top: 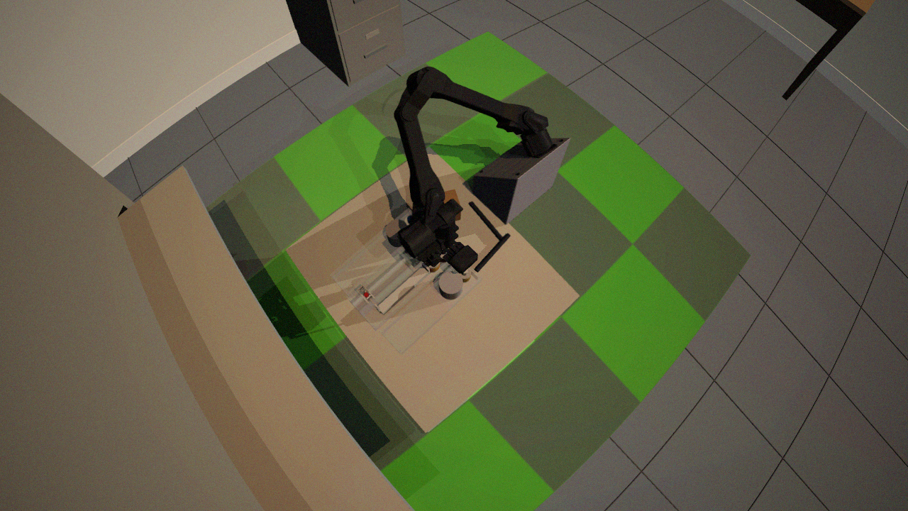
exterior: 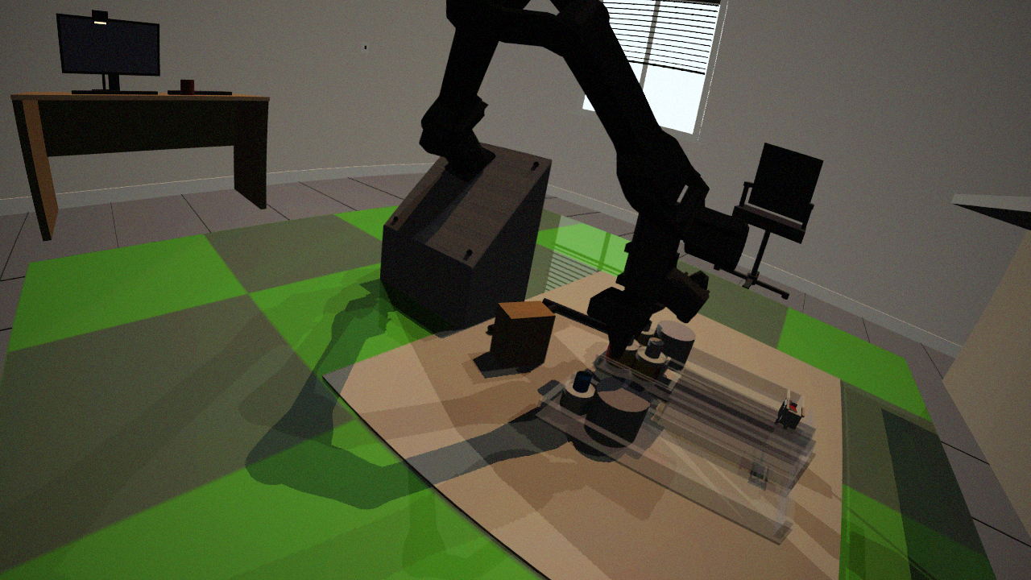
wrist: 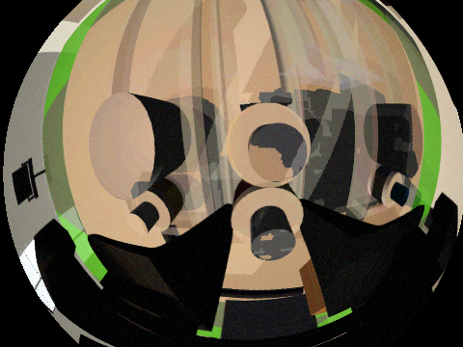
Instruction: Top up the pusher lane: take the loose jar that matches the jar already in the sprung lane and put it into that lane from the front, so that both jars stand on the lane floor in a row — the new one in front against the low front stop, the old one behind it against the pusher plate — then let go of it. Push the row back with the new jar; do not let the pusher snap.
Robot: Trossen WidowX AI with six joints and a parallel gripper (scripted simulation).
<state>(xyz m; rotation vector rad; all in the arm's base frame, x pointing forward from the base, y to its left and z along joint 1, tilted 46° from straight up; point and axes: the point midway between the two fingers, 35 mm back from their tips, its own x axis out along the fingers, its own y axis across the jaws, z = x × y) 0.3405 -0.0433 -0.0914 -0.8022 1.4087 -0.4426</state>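
Right now my gripper tip is 100 mm to the left of the brown box, 90 mm past it and 10 mm below it. Also, from my gripper tip: clear lane rack: 150 mm ahead, 10 mm below; red mark: 230 mm ahead, 40 mm above.
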